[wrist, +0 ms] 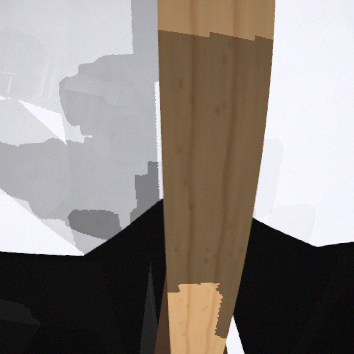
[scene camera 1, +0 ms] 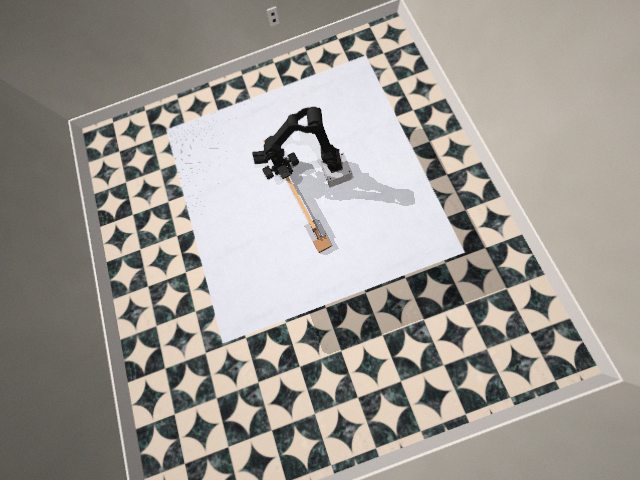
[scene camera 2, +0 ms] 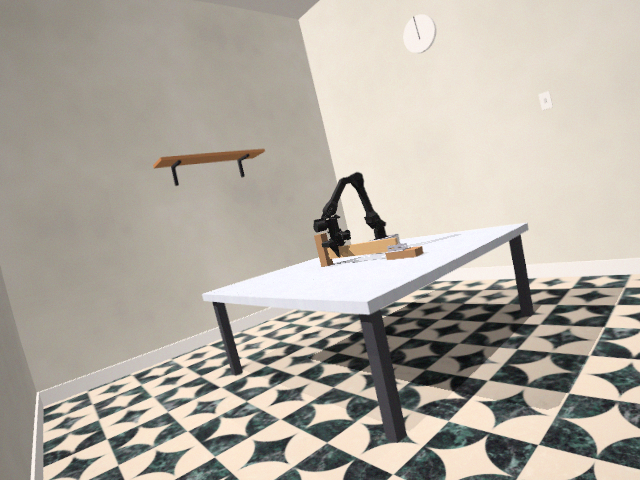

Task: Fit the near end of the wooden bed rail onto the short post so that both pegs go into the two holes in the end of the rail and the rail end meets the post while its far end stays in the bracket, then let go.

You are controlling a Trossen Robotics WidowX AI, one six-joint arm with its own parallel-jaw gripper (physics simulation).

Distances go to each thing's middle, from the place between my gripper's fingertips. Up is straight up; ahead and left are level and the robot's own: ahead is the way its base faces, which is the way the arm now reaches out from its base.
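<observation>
My gripper, as I see it, is 2 cm past the wooden bed rail (scene camera 2: 379, 246), and it is also 2 cm below the rail and 15 cm to the right of it.
</observation>
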